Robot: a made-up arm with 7 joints.
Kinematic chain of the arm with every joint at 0, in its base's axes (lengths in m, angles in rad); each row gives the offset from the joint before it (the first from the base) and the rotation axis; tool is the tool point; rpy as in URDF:
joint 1: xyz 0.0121 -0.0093 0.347 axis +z
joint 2: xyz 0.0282 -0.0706 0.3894 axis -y
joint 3: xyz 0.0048 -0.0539 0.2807 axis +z
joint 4: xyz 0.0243 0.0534 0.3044 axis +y
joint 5: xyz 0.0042 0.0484 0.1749 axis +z
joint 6: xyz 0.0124 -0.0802 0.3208 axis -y
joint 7: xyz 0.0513 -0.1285 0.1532 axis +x
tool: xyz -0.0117 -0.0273 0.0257 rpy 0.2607 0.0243 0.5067
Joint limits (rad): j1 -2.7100..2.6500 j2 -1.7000..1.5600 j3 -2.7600..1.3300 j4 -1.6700..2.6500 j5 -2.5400..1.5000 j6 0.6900..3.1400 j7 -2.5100..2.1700
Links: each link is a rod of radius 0.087 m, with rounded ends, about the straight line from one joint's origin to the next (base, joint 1, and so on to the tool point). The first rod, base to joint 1, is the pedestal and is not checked.
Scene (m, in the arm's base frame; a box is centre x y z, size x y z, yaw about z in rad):
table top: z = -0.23
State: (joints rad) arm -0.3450 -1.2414 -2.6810 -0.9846 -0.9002 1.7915 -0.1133
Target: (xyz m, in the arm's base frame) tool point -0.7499 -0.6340 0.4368
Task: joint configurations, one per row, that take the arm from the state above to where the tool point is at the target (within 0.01 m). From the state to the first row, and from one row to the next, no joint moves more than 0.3 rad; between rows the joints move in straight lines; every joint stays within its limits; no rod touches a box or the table.
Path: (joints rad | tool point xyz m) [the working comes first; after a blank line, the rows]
Joints at the target: -2.2608 -1.3016 -2.7600 -0.6701 -1.4972 1.7836 -0.1798
Straight joint move there: clear.

1: -0.6187 -1.2500 -2.6923 -0.9397 -0.9855 1.7904 -0.1228 | 0.6779 -0.4770 0.4221
2: -0.8924 -1.2586 -2.7036 -0.8947 -1.0708 1.7892 -0.1323 | 0.5190 -0.6790 0.4165
3: -1.1661 -1.2672 -2.7149 -0.8498 -1.1561 1.7881 -0.1418 | 0.3002 -0.8276 0.4140
4: -1.4398 -1.2758 -2.7261 -0.8049 -1.2414 1.7870 -0.1513 | 0.0394 -0.9050 0.4147
5: -1.7134 -1.2844 -2.7374 -0.7600 -1.3266 1.7858 -0.1608 | -0.2400 -0.8999 0.4186
6: -1.9871 -1.2930 -2.7487 -0.7150 -1.4119 1.7847 -0.1703 | -0.5122 -0.8081 0.4260
7: -2.2608 -1.3016 -2.7600 -0.6701 -1.4972 1.7836 -0.1798 | -0.7499 -0.6340 0.4368

